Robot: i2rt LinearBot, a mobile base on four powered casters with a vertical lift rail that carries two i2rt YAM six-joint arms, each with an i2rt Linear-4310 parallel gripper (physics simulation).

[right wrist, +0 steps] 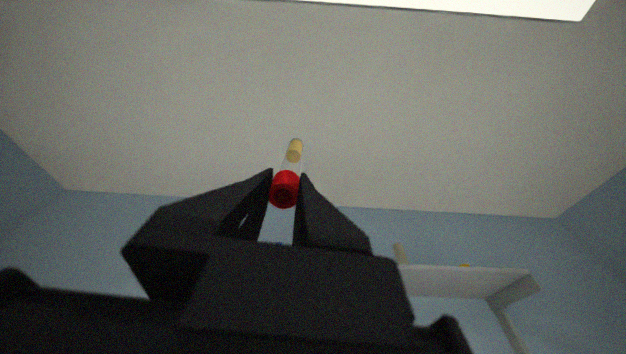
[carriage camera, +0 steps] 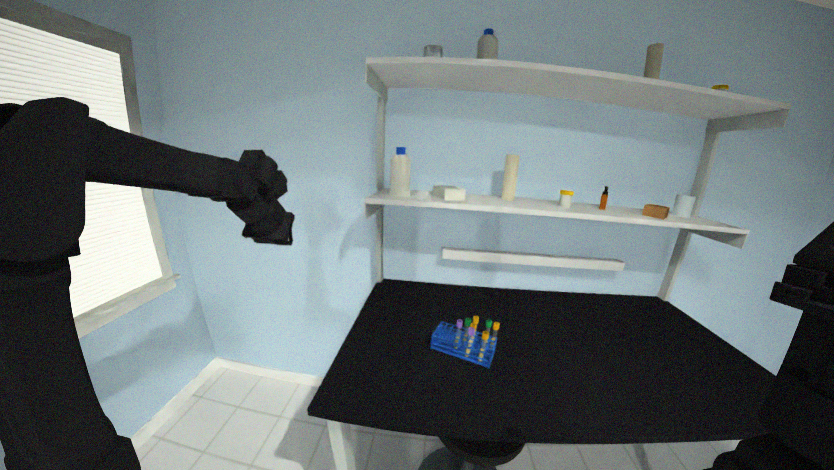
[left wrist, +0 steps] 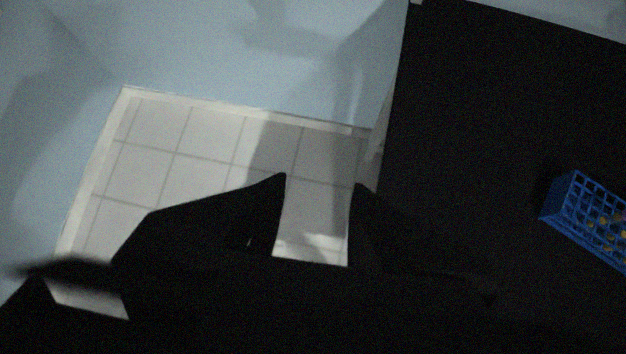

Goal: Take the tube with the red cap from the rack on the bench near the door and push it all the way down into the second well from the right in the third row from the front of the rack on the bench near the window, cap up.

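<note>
The red-capped tube is held between the fingertips of my right gripper. Its cap faces the right wrist camera, and its yellow-filled end points away against the ceiling. The tube does not show in the carriage view; dark parts of the right arm stand at that view's right edge. My left gripper is slightly open and empty, in the air left of the bench. The blue rack stands on the black bench, with purple-, green- and orange-capped tubes toward its right. The rack is cut off in the left wrist view.
Two wall shelves above the bench carry bottles and small containers. A white rail runs along the wall below them. A dark stool stands at the bench's front edge. A window is at the left.
</note>
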